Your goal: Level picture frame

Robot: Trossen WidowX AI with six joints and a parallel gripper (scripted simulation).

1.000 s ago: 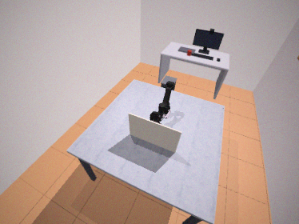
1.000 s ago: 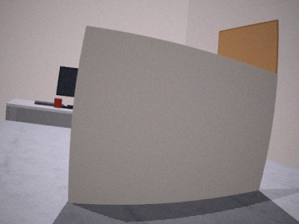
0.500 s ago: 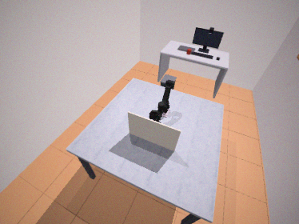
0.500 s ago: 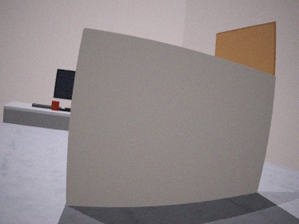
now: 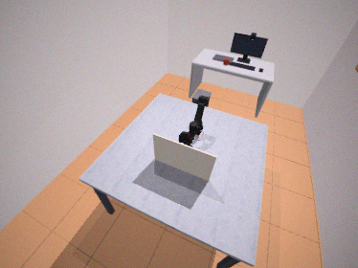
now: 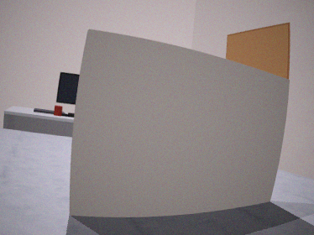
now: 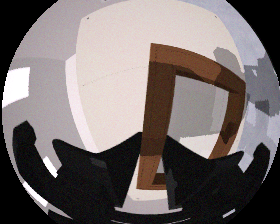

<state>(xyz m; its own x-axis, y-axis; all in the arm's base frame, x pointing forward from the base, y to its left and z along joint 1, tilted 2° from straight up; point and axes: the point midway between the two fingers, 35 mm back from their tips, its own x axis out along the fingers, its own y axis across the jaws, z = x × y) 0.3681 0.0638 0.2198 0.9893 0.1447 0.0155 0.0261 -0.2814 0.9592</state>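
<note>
Now: gripper tip 2 cm to the right of the brown wooden picture frame and 5 cm above it. Also, from my gripper tip: wall panel 1 cm ahead, 1 cm to the left, 7 cm below.
</note>
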